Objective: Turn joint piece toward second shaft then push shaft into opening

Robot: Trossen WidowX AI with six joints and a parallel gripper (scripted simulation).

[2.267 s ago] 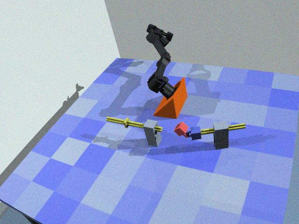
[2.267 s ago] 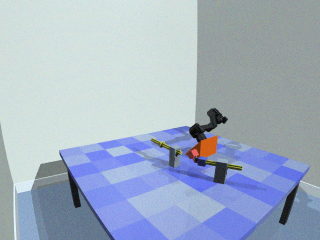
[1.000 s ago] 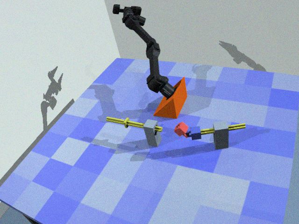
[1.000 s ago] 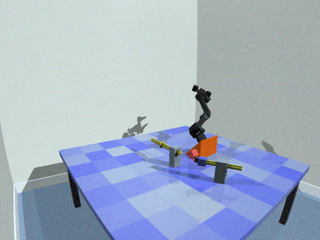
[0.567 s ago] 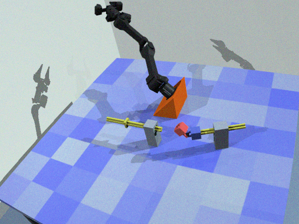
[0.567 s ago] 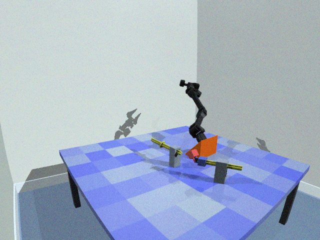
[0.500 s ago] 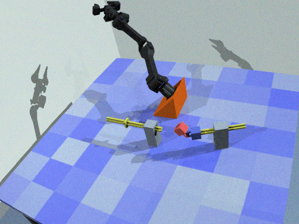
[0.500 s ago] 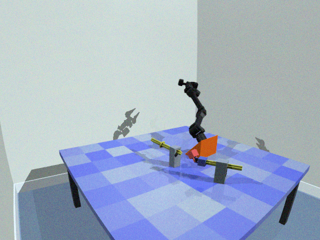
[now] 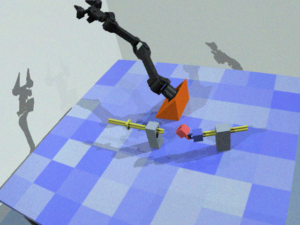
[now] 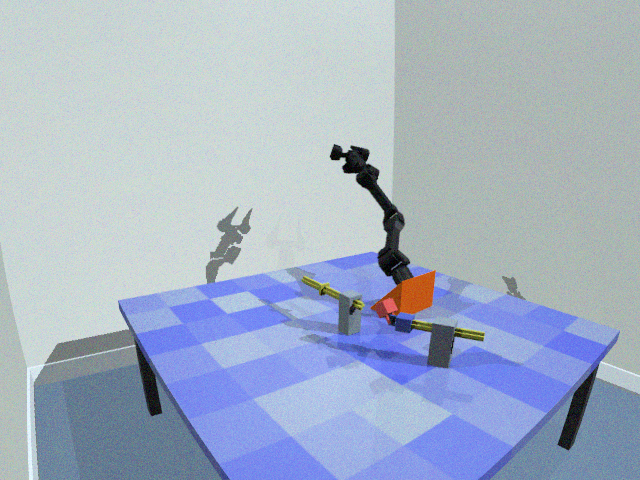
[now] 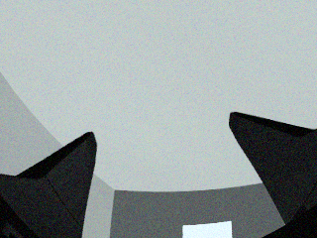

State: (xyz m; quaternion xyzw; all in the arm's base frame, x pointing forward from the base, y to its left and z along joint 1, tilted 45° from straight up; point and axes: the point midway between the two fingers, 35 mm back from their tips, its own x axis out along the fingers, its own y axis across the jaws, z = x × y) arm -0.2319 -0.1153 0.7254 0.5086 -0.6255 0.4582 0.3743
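Now: the red square joint piece 49 cm ahead of my gripper tip, 78 cm to the left of it and 43 cm below it.
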